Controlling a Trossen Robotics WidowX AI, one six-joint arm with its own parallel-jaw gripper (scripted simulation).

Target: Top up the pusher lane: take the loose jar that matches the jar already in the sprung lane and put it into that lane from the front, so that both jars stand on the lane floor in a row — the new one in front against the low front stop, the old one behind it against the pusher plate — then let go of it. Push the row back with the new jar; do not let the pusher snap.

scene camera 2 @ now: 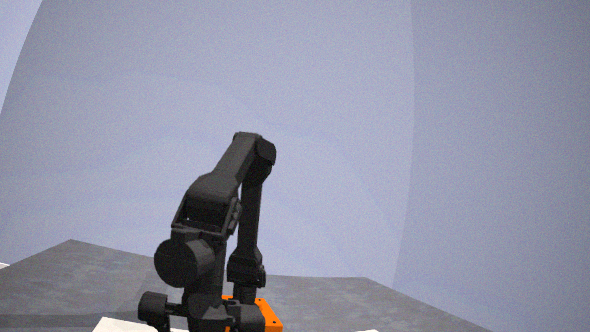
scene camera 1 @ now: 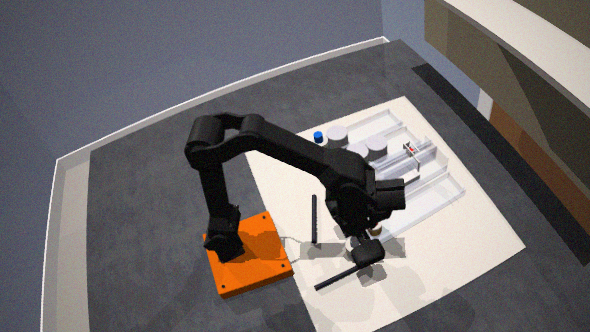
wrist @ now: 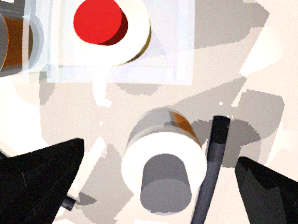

Note:
The gripper is open and holds nothing. Further things: a clear sprung lane.
The gripper also shows in the wrist view.

